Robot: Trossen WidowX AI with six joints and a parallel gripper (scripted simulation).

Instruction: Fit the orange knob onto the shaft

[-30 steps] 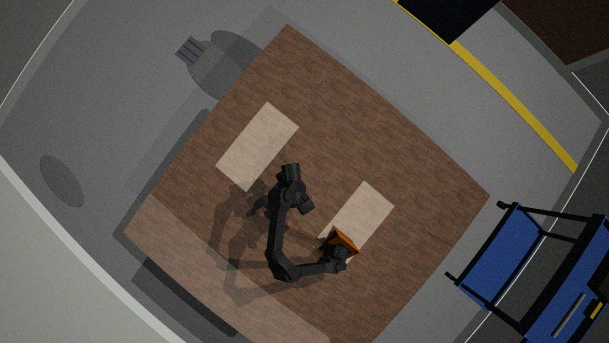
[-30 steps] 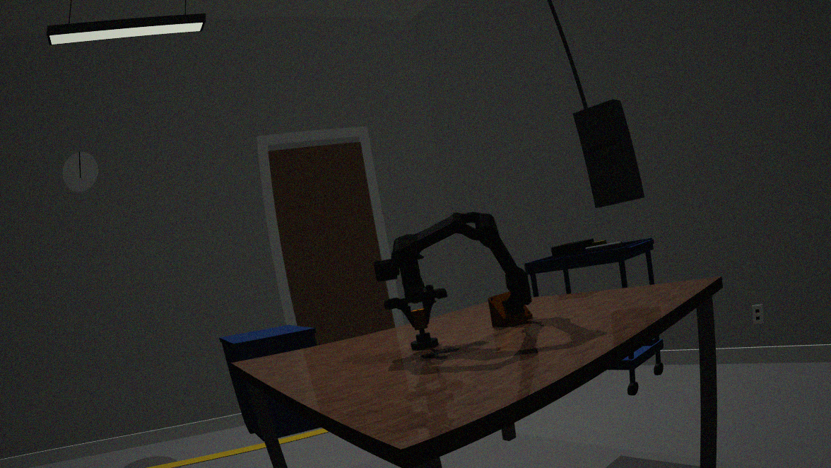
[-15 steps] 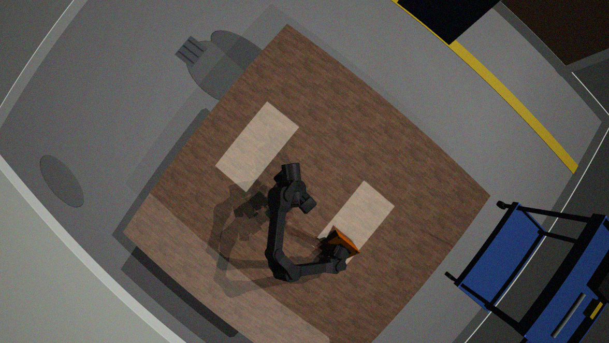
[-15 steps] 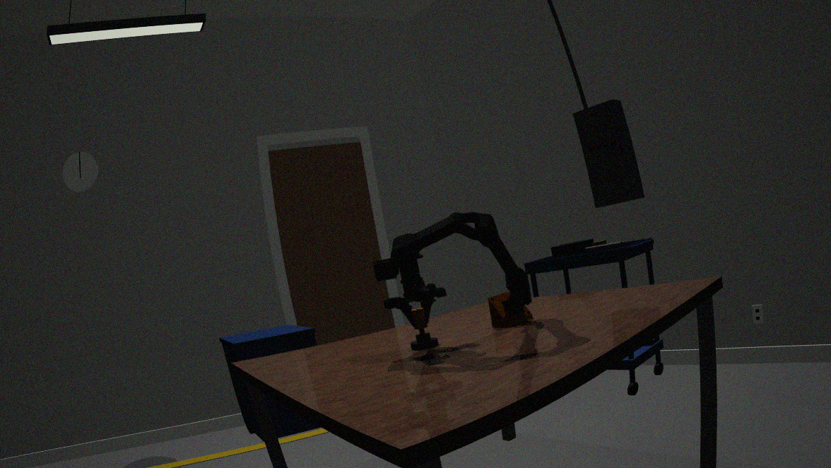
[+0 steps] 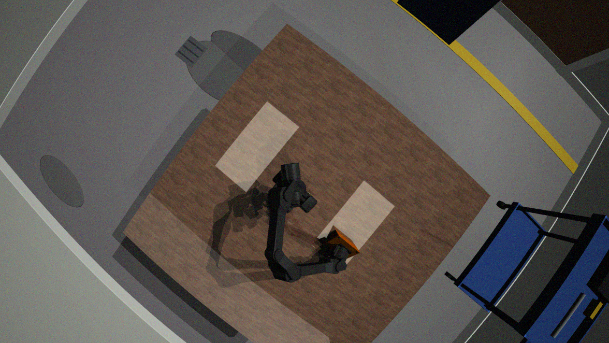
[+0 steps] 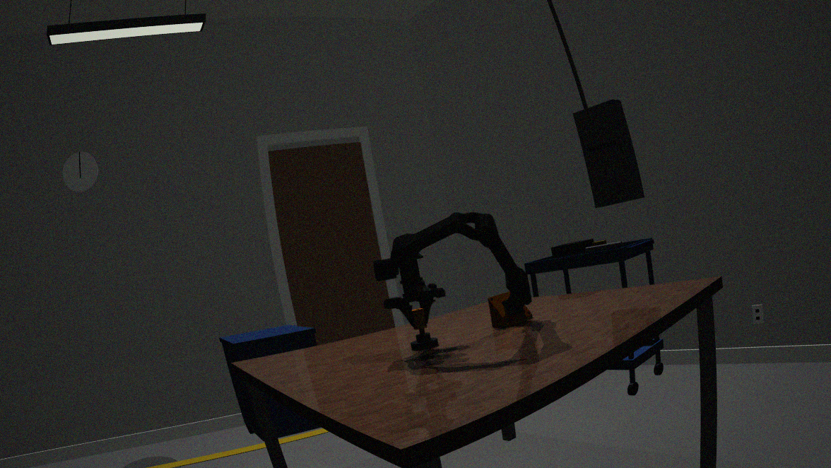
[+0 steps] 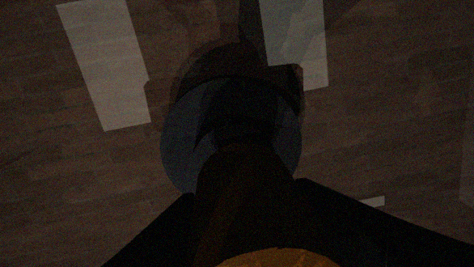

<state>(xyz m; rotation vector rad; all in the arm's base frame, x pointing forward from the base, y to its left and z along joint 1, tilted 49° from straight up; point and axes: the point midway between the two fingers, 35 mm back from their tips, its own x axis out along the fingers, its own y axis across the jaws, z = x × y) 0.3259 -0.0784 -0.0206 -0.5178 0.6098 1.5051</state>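
Now: gripper tip 2 cm below the orange knob. Round my gripper tip: round dark pedestal (4 cm below).
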